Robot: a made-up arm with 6 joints.
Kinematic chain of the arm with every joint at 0, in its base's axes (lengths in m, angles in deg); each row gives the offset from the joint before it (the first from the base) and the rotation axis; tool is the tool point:
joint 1: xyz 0 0 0.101 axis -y
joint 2: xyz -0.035 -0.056 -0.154 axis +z
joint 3: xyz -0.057 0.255 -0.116 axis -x
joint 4: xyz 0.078 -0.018 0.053 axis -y
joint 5: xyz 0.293 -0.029 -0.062 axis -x
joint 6: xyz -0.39 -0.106 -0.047 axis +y
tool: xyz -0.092 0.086 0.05
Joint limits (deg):
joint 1: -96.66..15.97
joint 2: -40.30..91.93
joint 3: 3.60..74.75
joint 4: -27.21..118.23
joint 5: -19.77..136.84
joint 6: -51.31..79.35
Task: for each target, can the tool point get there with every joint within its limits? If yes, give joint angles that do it. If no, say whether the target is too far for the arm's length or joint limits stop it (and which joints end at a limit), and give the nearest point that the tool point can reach.
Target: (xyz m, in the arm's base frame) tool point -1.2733 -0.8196 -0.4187
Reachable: no: too far | nearest point -0.4361 -0.1970 -0.0770 | short by 1.098 m
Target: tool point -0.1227 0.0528 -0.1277
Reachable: yes | joints -38.25 15.29 60.94 94.49 57.39 -27.49
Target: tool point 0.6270 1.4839 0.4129
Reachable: no: too far | nearest point 0.1360 0.3274 -0.0058 | short by 1.324 m
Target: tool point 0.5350 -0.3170 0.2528
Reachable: no: joint limits stop it (at a limit: joint 1, joint 2, joint 3, joint 4, joint 6) | nearest point 0.3084 -0.0700 -0.0164 | short by 0.430 m
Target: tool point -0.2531 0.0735 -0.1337
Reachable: yes | joints -30.15 -2.39 37.69 49.58 76.07 -9.80
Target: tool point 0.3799 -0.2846 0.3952
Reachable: no: joint limits stop it (at a limit: joint 1, joint 2, joint 4, joint 6) | nearest point -0.0545 -0.2146 0.4100 | short by 0.440 m
